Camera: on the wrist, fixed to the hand. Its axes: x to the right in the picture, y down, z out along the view.
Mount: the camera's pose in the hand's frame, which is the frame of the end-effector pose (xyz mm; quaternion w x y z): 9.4 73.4 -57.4 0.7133 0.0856 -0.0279 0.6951
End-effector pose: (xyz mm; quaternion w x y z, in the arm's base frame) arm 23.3 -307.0 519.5 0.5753 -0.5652 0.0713 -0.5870
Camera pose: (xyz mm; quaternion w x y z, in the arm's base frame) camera 27.0 -370.7 450.9 0.8687 -0.3207 0.3774 -0.0091
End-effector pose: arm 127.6 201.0 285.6 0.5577 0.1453 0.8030 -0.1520
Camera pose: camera 105.1 291.8 289.8 0.5134 0.7053 0.4432 0.2064
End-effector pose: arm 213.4 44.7 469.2 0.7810 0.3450 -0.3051 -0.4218
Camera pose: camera 294.7 82.5 496.3 0.8122 0.0891 -0.5153 0.2585
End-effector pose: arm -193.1 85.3 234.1 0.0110 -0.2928 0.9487 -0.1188
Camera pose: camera -246.7 151.4 273.3 0.1420 0.4482 0.8697 -0.1501
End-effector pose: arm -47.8 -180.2 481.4 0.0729 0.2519 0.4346 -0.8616
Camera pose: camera -9.3 -179.1 396.0 0.6414 0.4640 0.0591 -0.6081
